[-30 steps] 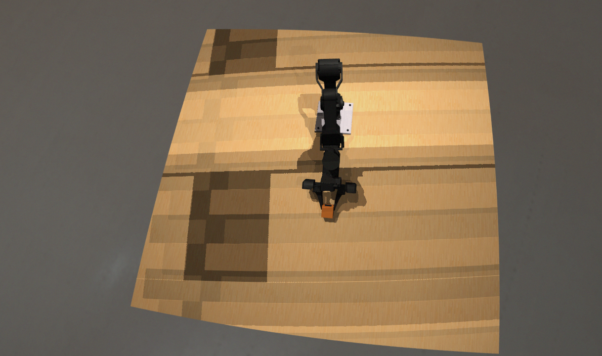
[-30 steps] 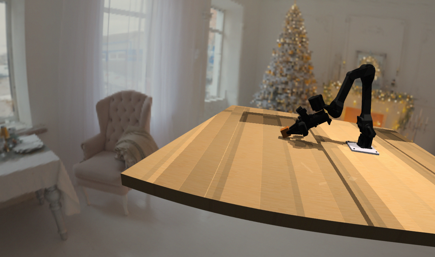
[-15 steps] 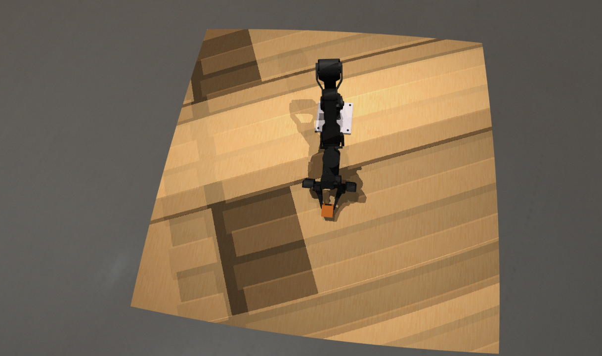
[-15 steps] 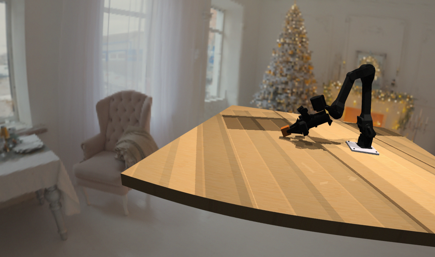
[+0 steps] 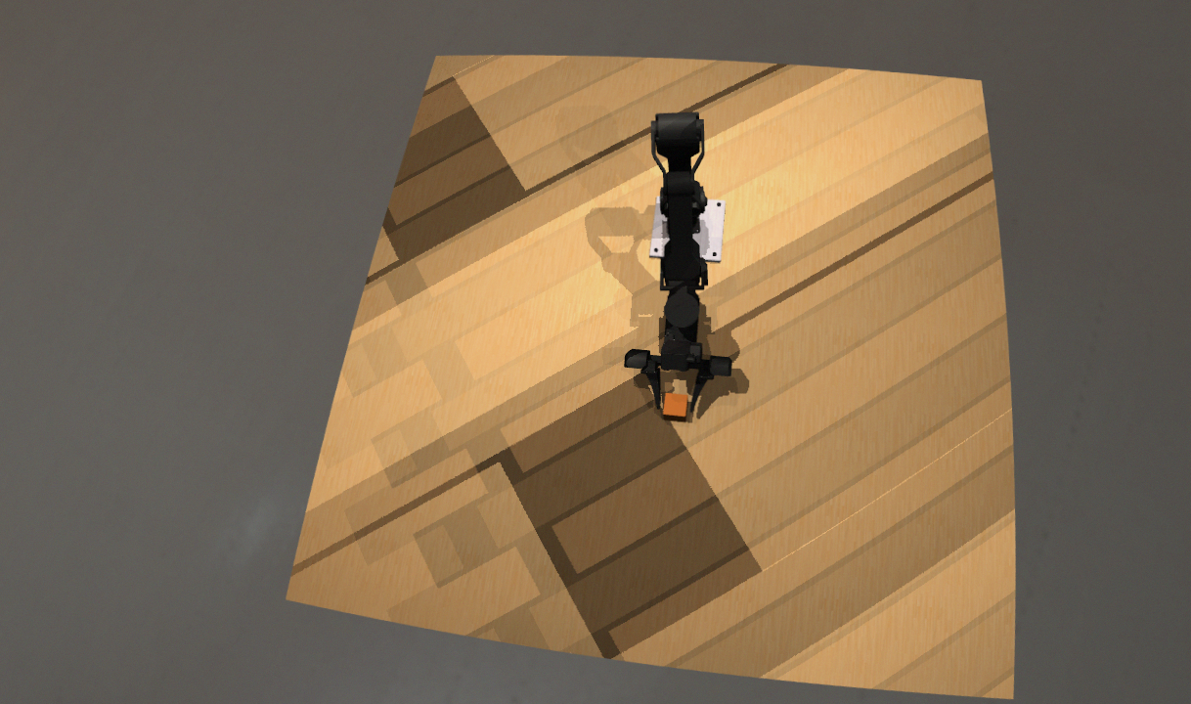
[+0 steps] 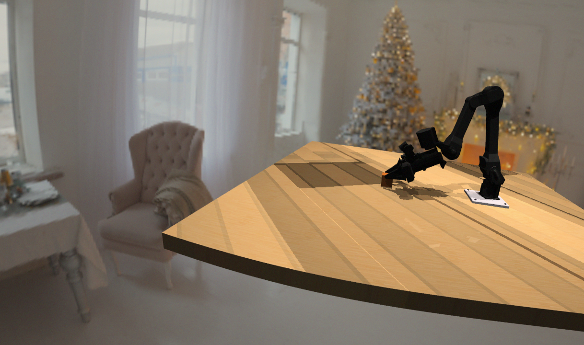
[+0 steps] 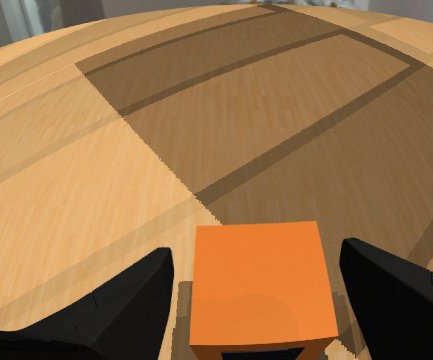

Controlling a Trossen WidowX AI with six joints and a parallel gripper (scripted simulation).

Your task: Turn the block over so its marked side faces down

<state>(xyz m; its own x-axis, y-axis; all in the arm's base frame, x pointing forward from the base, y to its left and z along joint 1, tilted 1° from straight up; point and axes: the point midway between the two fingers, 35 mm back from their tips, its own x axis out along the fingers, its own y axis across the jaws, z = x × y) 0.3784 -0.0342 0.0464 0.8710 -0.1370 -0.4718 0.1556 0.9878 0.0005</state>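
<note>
The block lies 20 mm behind my gripper tip and 10 mm below it.
</note>
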